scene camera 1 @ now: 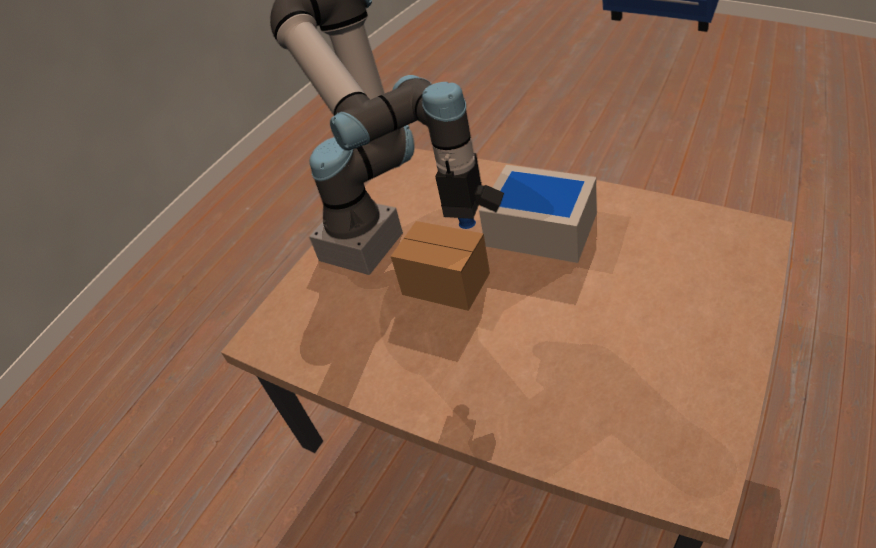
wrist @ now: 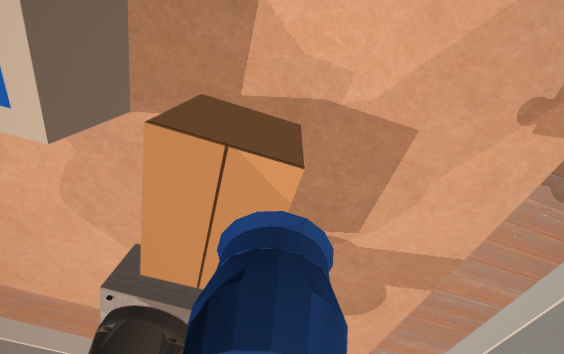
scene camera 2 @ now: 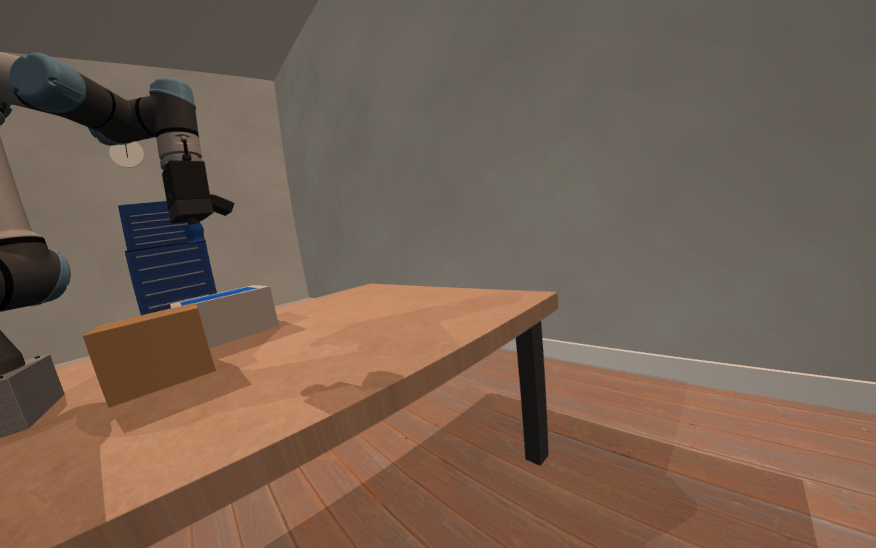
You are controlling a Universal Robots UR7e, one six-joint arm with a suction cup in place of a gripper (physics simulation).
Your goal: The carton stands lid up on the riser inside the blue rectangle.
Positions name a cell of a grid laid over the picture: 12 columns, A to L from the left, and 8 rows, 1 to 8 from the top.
Scene:
brown carton: scene camera 1 G4; wrist E4; scene camera 2 B6

